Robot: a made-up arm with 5 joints.
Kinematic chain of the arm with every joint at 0, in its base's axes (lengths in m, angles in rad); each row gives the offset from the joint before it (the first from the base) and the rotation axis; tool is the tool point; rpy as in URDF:
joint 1: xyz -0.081 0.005 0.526 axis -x
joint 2: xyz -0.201 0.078 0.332 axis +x
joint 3: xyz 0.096 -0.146 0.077 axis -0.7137 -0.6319 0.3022
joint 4: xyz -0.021 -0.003 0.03 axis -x
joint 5: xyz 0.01 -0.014 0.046 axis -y
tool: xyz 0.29 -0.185 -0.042 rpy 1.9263 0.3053 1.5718
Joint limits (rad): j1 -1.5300..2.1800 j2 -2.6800..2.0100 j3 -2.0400..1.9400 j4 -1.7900..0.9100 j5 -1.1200..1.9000
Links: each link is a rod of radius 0.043 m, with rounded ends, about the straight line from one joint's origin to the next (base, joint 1, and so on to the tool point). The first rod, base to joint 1, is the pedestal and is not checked.
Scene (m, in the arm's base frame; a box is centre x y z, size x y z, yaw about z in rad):
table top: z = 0
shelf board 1: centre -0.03 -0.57 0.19 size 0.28 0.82 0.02 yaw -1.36
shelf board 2: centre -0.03 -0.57 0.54 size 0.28 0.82 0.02 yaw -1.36
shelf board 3: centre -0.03 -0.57 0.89 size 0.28 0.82 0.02 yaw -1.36
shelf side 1: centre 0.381 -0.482 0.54 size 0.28 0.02 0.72 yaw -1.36
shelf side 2: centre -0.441 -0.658 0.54 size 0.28 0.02 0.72 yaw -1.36
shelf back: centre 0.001 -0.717 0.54 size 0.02 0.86 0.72 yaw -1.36
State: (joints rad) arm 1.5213 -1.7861 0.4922 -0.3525 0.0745
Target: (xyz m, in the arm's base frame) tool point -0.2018 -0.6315 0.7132
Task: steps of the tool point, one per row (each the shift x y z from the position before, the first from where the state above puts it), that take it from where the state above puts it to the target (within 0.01 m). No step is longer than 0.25 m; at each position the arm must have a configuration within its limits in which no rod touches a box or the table.
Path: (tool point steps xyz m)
1: -0.0094 0.0886 0.1919
2: -0.0150 0.0202 0.2200
3: -0.0212 -0.0606 0.2222
4: -0.0287 -0.1432 0.1906
5: -0.0377 -0.2111 0.1218
6: -0.0481 -0.2433 0.0226
7: -0.0586 -0.2225 -0.0867
8: -0.0678 -0.1448 -0.1737
9: -0.0740 -0.0284 -0.2045
10: 0.0198 -0.0960 0.0162
11: 0.0191 -0.0906 -0.0003
12: 0.0184 -0.0812 -0.0159

